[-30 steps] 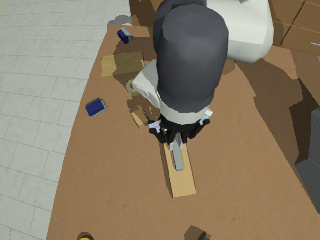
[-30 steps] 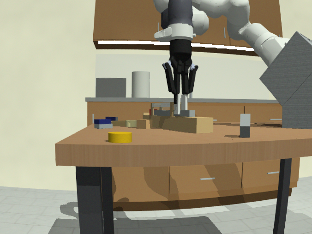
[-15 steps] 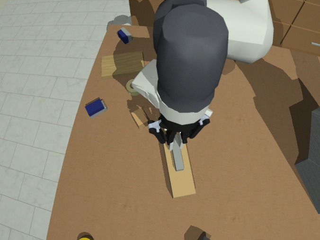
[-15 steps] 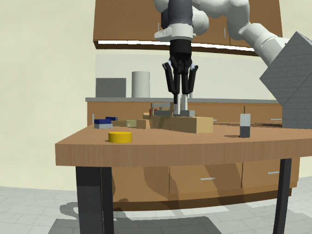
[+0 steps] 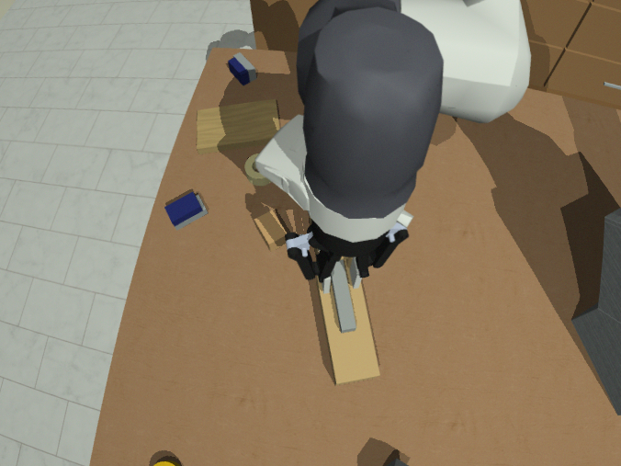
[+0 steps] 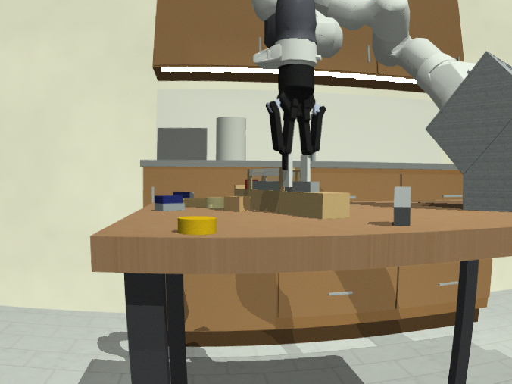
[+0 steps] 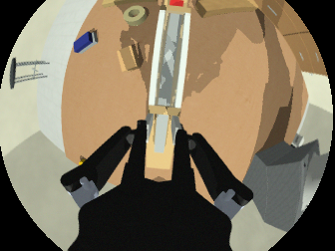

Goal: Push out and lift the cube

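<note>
My gripper is now 22 cm to the left of the red cube, 5 cm short of it and 3 cm above it. Also, from my hand: tan box (11 cm ahead, 9 cm to the right, 7 cm below); blue block (25 cm ahead, 12 cm to the right, 7 cm below); wooden channel (10 cm to the right, 3 cm below, 2 cm ahead).
</note>
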